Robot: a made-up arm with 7 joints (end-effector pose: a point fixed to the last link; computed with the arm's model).
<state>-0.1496 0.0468 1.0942 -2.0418 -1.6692 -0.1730 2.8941</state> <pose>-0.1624 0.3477 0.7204 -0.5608 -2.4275 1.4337</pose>
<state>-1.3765 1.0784 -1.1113 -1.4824 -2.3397 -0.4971 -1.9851</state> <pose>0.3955 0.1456 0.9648 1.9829 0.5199 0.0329</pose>
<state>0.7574 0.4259 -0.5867 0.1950 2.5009 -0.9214 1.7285</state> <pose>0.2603 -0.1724 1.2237 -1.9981 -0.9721 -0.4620</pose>
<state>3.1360 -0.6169 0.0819 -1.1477 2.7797 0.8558 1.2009</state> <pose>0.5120 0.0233 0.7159 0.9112 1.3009 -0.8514</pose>
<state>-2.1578 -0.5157 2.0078 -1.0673 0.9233 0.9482 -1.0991</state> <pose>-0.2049 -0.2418 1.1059 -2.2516 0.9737 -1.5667</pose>
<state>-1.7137 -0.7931 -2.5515 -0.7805 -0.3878 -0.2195 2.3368</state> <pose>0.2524 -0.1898 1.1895 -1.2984 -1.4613 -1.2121</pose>
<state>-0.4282 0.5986 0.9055 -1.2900 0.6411 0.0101 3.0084</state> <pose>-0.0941 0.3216 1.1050 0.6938 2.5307 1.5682</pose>
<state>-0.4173 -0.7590 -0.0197 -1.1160 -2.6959 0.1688 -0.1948</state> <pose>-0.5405 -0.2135 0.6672 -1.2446 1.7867 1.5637</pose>
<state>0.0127 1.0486 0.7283 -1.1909 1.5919 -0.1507 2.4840</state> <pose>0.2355 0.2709 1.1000 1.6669 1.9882 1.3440</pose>
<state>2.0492 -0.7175 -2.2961 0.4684 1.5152 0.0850 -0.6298</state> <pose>0.2853 0.4328 1.0409 0.8440 -0.0809 0.2732</pose>
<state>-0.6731 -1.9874 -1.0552 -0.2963 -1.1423 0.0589 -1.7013</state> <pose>-0.3748 -0.4215 0.2503 -1.7409 1.8954 0.3466</pose>
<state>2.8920 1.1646 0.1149 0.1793 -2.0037 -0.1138 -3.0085</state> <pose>-0.6312 -0.1880 0.8786 -0.0888 1.0956 2.6224</pose>
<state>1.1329 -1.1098 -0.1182 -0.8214 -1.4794 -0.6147 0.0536</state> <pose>-0.3158 0.5507 0.5539 -0.3649 0.8464 1.9977</pose>
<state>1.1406 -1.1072 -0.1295 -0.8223 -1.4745 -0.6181 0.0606</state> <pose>-0.3150 0.5511 0.5554 -0.3597 0.8435 2.0050</pose>
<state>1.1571 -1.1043 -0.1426 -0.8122 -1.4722 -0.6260 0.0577</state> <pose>-0.3107 0.5555 0.5612 -0.3375 0.8507 2.0084</pose>
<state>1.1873 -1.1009 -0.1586 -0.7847 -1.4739 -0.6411 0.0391</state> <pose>-0.3006 0.5660 0.5742 -0.2886 0.8727 2.0060</pose>
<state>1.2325 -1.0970 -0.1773 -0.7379 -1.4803 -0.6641 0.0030</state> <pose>-0.2827 0.5822 0.5951 -0.2105 0.9083 1.9975</pose>
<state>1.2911 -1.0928 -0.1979 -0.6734 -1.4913 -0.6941 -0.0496</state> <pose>-0.2557 0.6022 0.6236 -0.1067 0.9523 1.9844</pose>
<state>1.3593 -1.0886 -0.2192 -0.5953 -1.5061 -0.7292 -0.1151</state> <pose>-0.2198 0.6222 0.6580 0.0148 0.9970 1.9698</pose>
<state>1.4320 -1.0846 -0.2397 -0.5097 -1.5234 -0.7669 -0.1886</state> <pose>-0.1769 0.6387 0.6955 0.1429 1.0354 1.9573</pose>
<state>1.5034 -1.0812 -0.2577 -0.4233 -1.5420 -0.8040 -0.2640</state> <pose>-0.1310 0.6489 0.7329 0.2659 1.0632 1.9491</pose>
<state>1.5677 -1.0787 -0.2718 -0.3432 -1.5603 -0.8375 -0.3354</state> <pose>-0.0871 0.6525 0.7668 0.3730 1.0804 1.9460</pose>
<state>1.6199 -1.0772 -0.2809 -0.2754 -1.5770 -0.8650 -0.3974</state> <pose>-0.0499 0.6511 0.7945 0.4571 1.0898 1.9470</pose>
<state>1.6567 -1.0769 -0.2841 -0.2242 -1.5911 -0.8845 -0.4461</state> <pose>-0.0229 0.6475 0.8144 0.5152 1.0953 1.9494</pose>
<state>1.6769 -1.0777 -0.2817 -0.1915 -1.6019 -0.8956 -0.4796</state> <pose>-0.0071 0.6444 0.8263 0.5479 1.1009 1.9514</pose>
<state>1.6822 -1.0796 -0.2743 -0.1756 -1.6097 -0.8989 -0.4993</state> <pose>-0.0014 0.6430 0.8310 0.5595 1.1085 1.9512</pose>
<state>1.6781 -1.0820 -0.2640 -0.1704 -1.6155 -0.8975 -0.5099</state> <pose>-0.0022 0.6431 0.8313 0.5583 1.1174 1.9495</pose>
